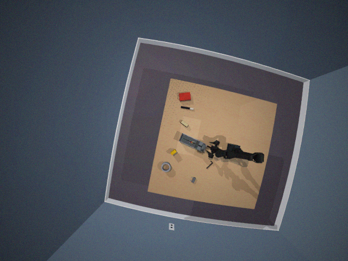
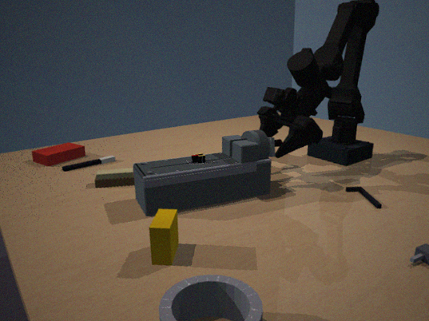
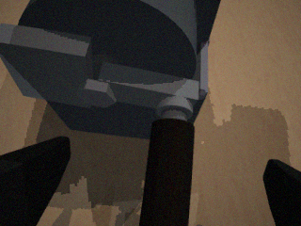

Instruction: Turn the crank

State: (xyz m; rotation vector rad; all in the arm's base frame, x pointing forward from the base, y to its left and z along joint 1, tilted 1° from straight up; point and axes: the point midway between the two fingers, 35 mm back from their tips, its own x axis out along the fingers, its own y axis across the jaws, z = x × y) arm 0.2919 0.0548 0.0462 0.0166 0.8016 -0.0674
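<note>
The black crank handle is 2 cm behind my gripper tip and 2 cm above it. From my gripper tip the other things lie so: black hex key 17 cm to the left, 13 cm behind, 6 cm below; red pointer 18 cm ahead, 2 cm to the left, 1 cm above; tan block 31 cm ahead, 14 cm to the right, 5 cm below.
</note>
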